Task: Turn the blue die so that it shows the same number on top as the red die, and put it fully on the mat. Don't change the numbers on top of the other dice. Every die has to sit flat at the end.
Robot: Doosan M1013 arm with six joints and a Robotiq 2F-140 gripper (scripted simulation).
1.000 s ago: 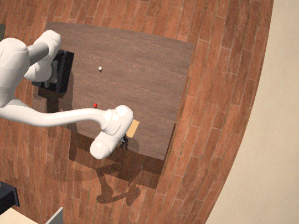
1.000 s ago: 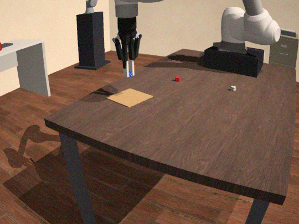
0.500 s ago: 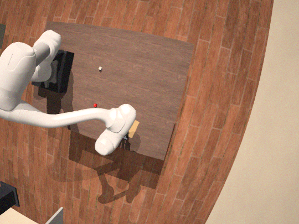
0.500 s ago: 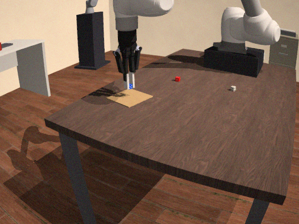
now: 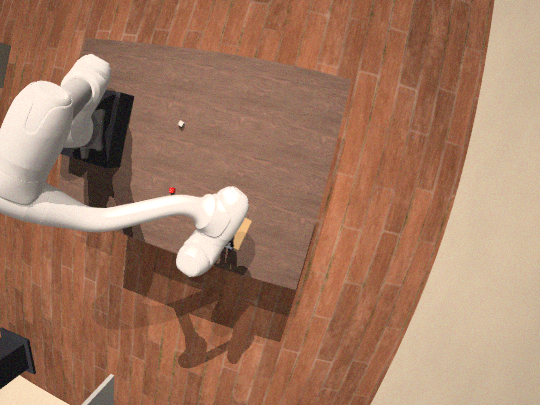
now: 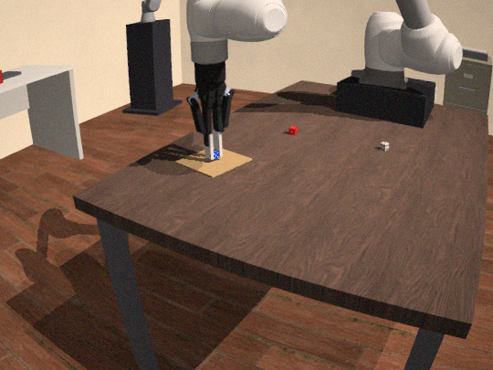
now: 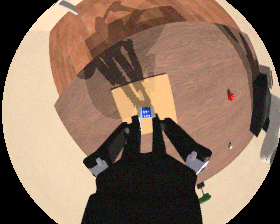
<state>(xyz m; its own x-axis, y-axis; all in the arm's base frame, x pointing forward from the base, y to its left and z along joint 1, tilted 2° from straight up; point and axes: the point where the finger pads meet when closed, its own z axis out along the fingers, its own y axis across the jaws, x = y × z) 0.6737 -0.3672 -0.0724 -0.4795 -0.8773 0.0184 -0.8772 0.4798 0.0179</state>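
Now: hand 3 cm above the blue die. Also, from my hand: white die: 25 cm behind, 41 cm to the left, 4 cm below; then tan mat: 5 cm below; then red die: 27 cm behind, 13 cm to the left, 4 cm below.
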